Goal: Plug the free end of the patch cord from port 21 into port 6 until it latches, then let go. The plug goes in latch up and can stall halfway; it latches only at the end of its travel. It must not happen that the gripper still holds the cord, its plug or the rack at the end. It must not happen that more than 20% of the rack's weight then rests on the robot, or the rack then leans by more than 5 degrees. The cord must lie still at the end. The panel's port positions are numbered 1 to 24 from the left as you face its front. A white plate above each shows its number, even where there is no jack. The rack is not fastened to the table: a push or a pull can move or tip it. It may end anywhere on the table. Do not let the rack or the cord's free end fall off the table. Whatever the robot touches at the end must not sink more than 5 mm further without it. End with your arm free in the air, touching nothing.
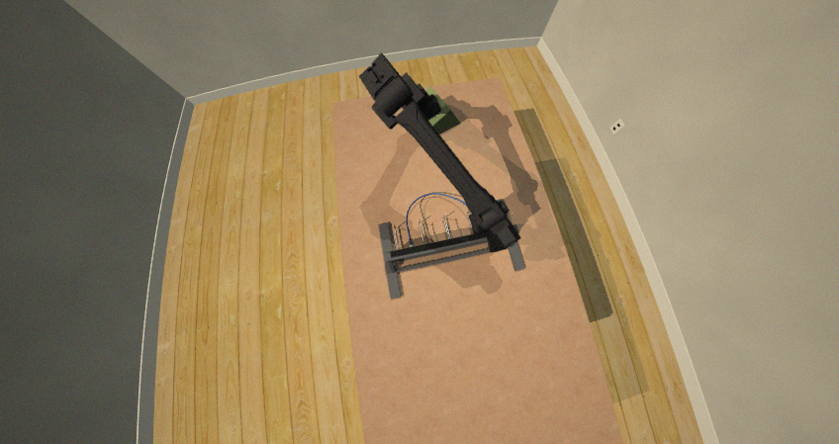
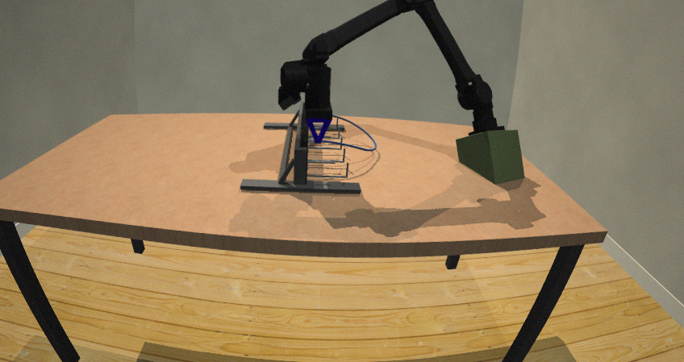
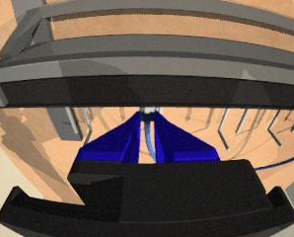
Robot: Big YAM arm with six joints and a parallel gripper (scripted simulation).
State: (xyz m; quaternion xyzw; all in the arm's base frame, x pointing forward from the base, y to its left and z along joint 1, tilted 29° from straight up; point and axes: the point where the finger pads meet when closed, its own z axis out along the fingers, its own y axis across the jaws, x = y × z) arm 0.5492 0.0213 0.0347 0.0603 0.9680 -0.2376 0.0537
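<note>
Right now the plug is 20 mm ahead of my hand.
</note>
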